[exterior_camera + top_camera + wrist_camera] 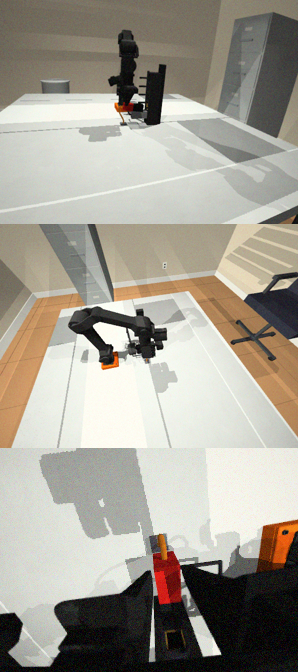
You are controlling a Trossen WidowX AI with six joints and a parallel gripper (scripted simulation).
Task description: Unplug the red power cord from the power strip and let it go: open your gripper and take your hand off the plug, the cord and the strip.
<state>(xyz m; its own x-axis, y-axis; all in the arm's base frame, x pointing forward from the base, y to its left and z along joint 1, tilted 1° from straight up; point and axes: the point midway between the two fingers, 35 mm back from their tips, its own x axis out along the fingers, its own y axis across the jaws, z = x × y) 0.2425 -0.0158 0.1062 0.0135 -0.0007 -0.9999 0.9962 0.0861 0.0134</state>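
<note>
Now: the red plug 30 mm to the left of my gripper tip and 10 mm behind it.
</note>
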